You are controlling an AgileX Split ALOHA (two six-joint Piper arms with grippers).
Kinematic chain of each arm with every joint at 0, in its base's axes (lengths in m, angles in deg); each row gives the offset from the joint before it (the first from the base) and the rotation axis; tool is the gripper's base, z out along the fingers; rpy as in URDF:
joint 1: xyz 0 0 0.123 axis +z
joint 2: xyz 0 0 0 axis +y
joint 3: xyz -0.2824 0 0.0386 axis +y
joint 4: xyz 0.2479 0 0.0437 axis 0.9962 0 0.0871
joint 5: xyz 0 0 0 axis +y
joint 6: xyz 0.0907 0 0.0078 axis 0.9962 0 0.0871
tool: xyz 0 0 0 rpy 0 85 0
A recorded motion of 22 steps. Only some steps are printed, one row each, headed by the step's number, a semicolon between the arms.
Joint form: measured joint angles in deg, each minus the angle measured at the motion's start. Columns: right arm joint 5, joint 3, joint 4, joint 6, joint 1, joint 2; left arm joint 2, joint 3, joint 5, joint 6, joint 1, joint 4.
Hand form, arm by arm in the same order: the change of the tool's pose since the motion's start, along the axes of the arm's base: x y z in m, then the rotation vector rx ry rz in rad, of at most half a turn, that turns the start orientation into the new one. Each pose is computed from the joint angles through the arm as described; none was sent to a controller.
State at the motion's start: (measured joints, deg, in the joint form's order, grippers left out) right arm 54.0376 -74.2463 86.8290 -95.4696 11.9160 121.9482; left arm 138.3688 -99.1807 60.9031 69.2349 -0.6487 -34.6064
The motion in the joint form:
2: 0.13 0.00 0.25 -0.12 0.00 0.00; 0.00 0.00 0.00 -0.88 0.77 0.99
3: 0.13 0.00 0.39 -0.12 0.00 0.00; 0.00 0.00 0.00 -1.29 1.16 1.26
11: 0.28 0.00 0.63 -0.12 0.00 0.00; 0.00 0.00 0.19 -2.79 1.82 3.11
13: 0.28 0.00 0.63 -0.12 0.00 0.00; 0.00 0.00 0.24 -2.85 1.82 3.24
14: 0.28 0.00 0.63 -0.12 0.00 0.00; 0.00 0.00 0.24 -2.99 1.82 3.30
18: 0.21 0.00 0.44 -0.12 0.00 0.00; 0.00 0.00 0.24 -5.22 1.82 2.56
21: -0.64 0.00 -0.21 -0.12 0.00 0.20; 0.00 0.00 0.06 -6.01 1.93 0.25
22: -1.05 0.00 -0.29 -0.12 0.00 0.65; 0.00 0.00 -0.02 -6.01 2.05 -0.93
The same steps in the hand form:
2: 0.0001 0.0002 0.0003 0.0041 -0.0007 -0.0004; 0.0002 0.0073 -0.0006 0.0144 0.0075 0.0171
3: 0.0002 0.0002 0.0005 0.0059 -0.0004 -0.0021; 0.0004 0.0107 -0.0008 0.0183 0.0110 0.0275
11: 0.0002 0.0004 0.0008 0.0106 0.0008 -0.0030; -0.0003 0.0180 -0.0019 0.0443 0.0262 0.0426
13: 0.0002 0.0004 0.0008 0.0106 0.0008 -0.0030; -0.0004 0.0181 -0.0020 0.0459 0.0274 0.0418
14: 0.0002 0.0004 0.0008 0.0106 0.0008 -0.0030; -0.0005 0.0182 -0.0020 0.0468 0.0286 0.0434
18: 0.0001 0.0003 0.0006 0.0074 0.0000 -0.0016; -0.0002 0.0173 -0.0016 0.0363 0.0475 0.0846
21: 0.0006 -0.0005 -0.0022 -0.0111 -0.0012 -0.0048; 0.0012 0.0156 -0.0001 0.0033 0.0528 0.1219
22: 0.0012 -0.0008 -0.0059 -0.0184 0.0049 -0.0090; 0.0020 0.0153 0.0006 -0.0137 0.0523 0.1358

